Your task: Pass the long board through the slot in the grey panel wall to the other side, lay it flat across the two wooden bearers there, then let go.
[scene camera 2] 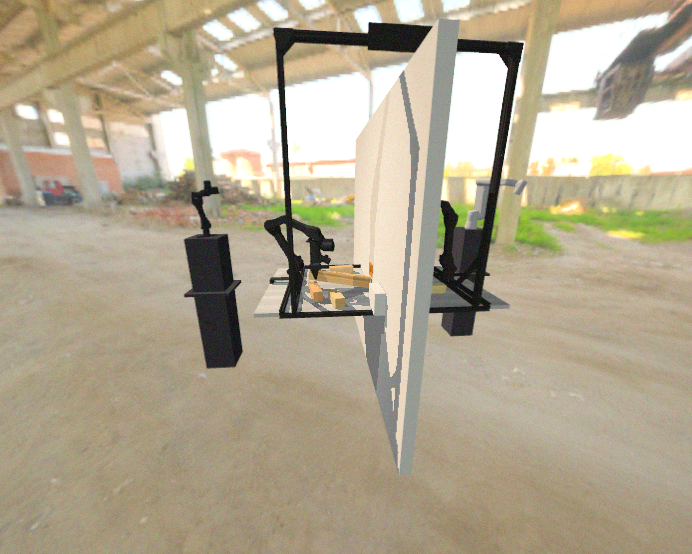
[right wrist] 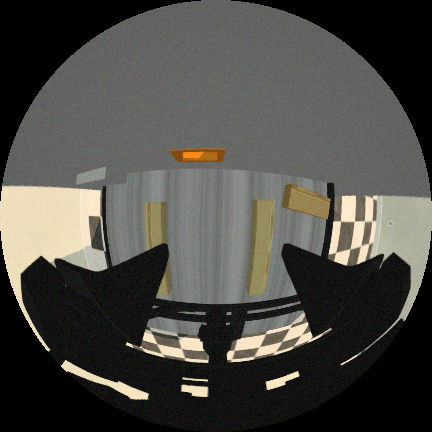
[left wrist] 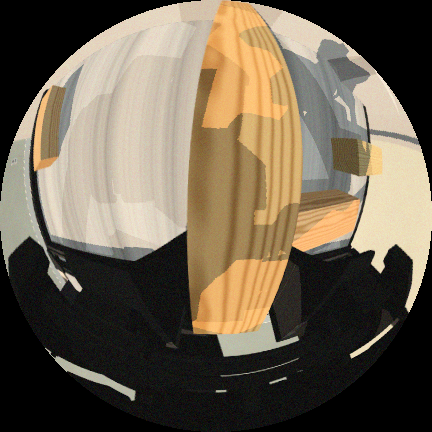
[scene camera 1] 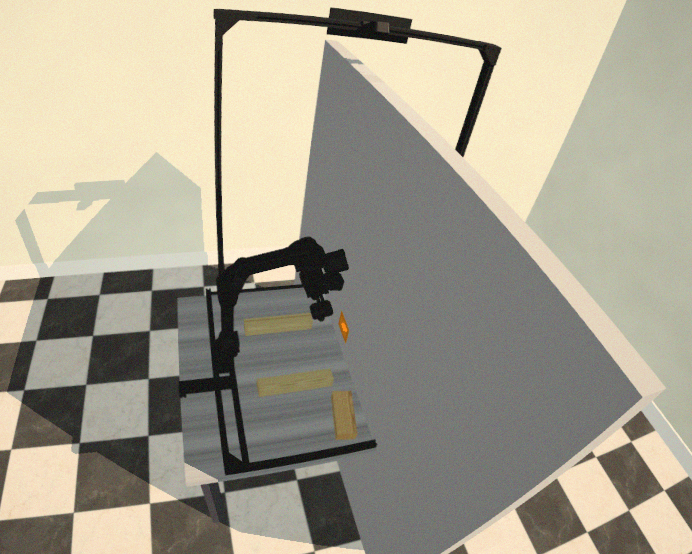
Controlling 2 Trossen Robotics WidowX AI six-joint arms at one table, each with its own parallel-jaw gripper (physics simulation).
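Frame: origin at the left arm's base, x left, y ahead, z down, level; centimetres.
Where they show: left gripper, fingertip midpoint: (scene camera 2: 316, 278) (left wrist: 224, 232); right gripper, fingertip midpoint: (right wrist: 227, 250); right arm's base, origin of the base link: (scene camera 2: 447, 279) (right wrist: 215, 315) (scene camera 1: 223, 365).
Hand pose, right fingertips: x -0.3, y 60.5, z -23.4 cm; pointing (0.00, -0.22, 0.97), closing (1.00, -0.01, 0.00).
Things, the pixels of their top centre, and the offset from my right fingertips. "spot": a spot on its surface instead.
- orange-edged slot, surface spot: (right wrist: 221, 156) spot: dy -12.1, dx +0.2, dz +15.2 cm
- loose block, middle of its top: (right wrist: 311, 202) (scene camera 1: 344, 411) dy -4.9, dx +25.6, dz +21.5 cm
The long board (scene camera 2: 340, 279) (left wrist: 245, 175) is on the near side of the grey panel (scene camera 1: 461, 317) (scene camera 2: 427, 230) (right wrist: 215, 75). My left gripper (scene camera 2: 315, 274) (left wrist: 224, 232) is shut on its near end; its far end points at the panel. In scene camera 2 that end appears beside and slightly below the orange-edged slot (scene camera 1: 342, 318) (scene camera 2: 371, 269) (right wrist: 221, 156); contact cannot be told. My right gripper (scene camera 1: 321, 312) (right wrist: 227, 250) is open and empty above the other side, near the slot. Two bearers, one (scene camera 1: 277, 324) (right wrist: 156, 220) and another (scene camera 1: 294, 382) (right wrist: 262, 240), lie there parallel.
A loose block (scene camera 1: 344, 415) (right wrist: 306, 200) lies by the panel on the bearers' side. On the left arm's side, several short blocks lie around the board, among them one (scene camera 2: 315, 292) and another (scene camera 2: 337, 298). A black frame (scene camera 1: 218, 144) (scene camera 2: 282, 115) spans the table.
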